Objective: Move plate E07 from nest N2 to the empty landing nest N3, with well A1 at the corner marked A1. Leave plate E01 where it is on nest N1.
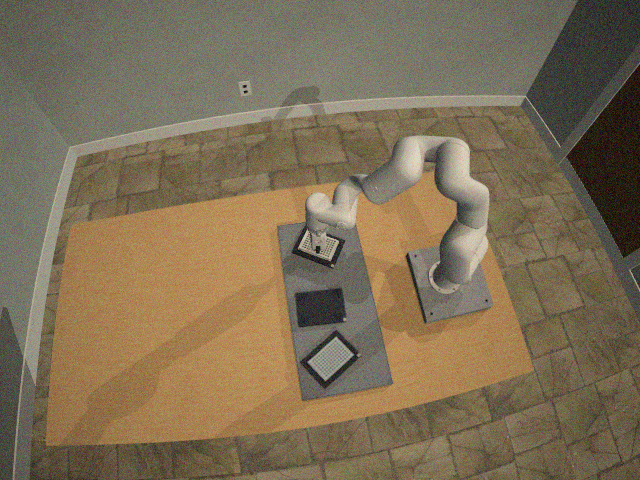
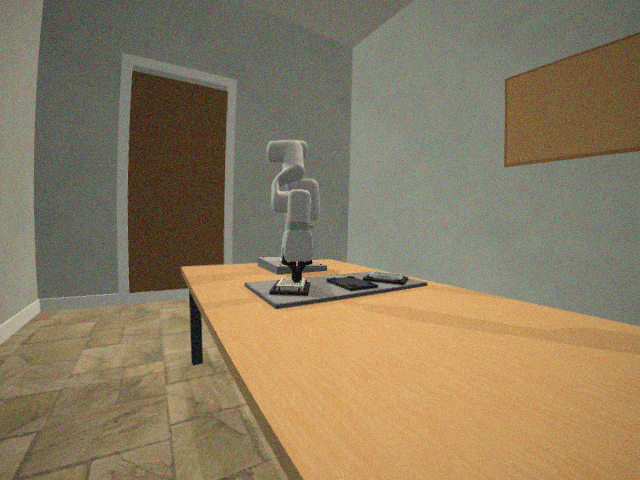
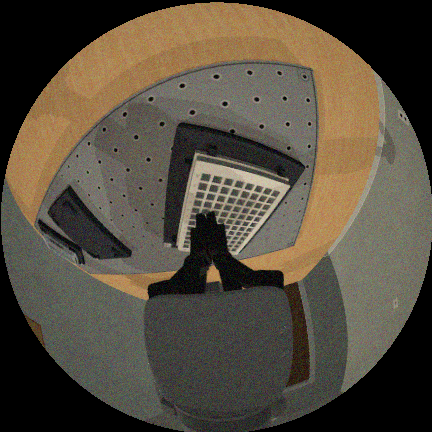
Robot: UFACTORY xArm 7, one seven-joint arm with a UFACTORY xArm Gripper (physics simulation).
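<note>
A cream plate with a coarse well grid (image 1: 330, 249) (image 2: 285, 283) (image 3: 235, 195) sits on a black nest (image 1: 338, 251) (image 3: 175, 170) at one end of the grey board. My gripper (image 1: 317, 249) (image 2: 296, 280) (image 3: 207, 221) is shut with nothing between its fingers. The fingertips are together over the wells of this plate, and I cannot tell if they touch it. The empty nest (image 1: 320, 307) (image 2: 351, 282) (image 3: 87, 227) is in the middle, with a pale dot at one corner. A fine-grid plate (image 1: 330, 359) (image 2: 386, 275) sits on the nest at the other end. Plate and nest labels are not legible.
The grey perforated board (image 1: 356, 320) (image 3: 280, 85) carries all three nests and lies on the wooden table (image 1: 180, 310) (image 2: 439, 372). The arm's base plate (image 1: 470, 302) stands beside the board. The fine-grid plate's nest (image 1: 314, 371) is turned relative to the middle nest.
</note>
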